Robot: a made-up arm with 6 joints.
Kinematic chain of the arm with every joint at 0, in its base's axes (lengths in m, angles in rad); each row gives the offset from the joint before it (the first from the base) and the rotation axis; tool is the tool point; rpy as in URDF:
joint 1: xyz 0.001 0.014 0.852 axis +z
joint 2: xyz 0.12 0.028 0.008 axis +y
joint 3: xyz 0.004 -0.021 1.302 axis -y
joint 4: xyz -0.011 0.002 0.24 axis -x
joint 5: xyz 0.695 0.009 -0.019 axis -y
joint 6: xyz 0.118 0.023 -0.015 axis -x
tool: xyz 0.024 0.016 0.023 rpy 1.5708 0 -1.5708
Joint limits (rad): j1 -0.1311..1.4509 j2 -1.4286..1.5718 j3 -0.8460..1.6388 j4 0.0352..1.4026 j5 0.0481..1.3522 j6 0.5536..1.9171
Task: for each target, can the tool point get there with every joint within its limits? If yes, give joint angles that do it. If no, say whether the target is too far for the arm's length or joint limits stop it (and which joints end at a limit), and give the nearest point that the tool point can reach.
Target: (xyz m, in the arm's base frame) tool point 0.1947 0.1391 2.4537
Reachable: yes | joints 0.1398 -0.4869 -0.1799 1.2078 0.8435 1.2589
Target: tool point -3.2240 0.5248 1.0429
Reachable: no: too far | nearest point -2.0083 0.3323 1.0462 | short by 1.231 m
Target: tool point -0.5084 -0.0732 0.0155
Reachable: no: joint limits stop it (at a limit: joint 1, joint 2, joint 3, joint 5) | nearest point 0.0610 0.9372 0.1688 | short by 1.170 m
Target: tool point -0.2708 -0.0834 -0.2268
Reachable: no: joint limits stop it (at a limit: joint 1, joint 2, joint 3, joint 5) | nearest point 0.0689 0.9327 0.1728 | short by 1.143 m
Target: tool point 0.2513 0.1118 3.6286
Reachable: no: too far | nearest point 0.2218 0.1003 3.0245 | short by 0.605 m
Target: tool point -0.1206 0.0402 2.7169
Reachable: yes | joints 1.1199 -0.4533 0.2843 1.1328 1.0300 0.9327
